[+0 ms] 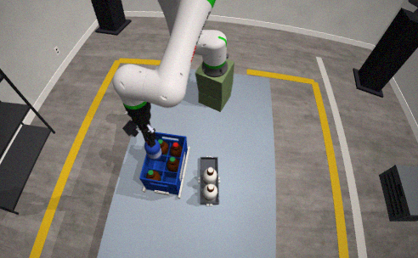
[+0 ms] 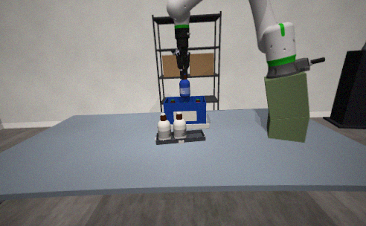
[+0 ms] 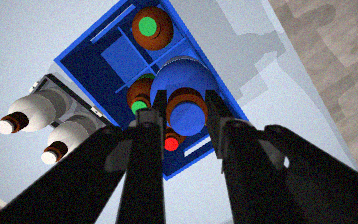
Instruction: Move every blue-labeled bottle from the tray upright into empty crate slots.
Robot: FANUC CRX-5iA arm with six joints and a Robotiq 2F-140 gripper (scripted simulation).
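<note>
My hand is 80 mm above the blue-labeled bottle. Also, from my hand: blue crate: 10 mm behind, 40 mm to the left, 260 mm below.
</note>
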